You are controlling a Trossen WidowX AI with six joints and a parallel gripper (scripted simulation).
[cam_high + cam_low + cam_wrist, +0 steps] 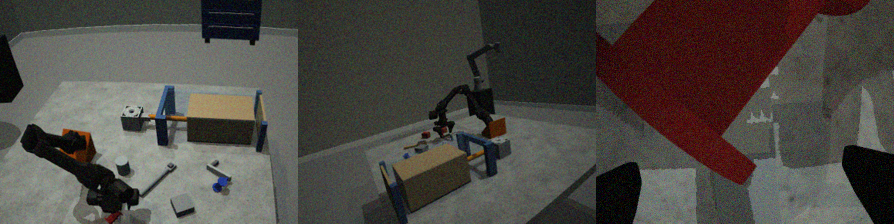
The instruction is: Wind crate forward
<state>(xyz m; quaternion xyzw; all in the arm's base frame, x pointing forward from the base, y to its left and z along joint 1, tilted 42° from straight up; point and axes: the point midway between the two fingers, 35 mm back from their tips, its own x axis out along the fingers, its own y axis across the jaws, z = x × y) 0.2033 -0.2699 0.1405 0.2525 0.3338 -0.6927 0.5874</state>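
My gripper tip is 1 cm below the winch handle with red knob. Also, from my gripper tip: red handle: 5 cm to the right, 2 cm above; blue knob: 40 cm ahead, 12 cm to the left, 1 cm above; grey block: 25 cm ahead, 3 cm to the left.
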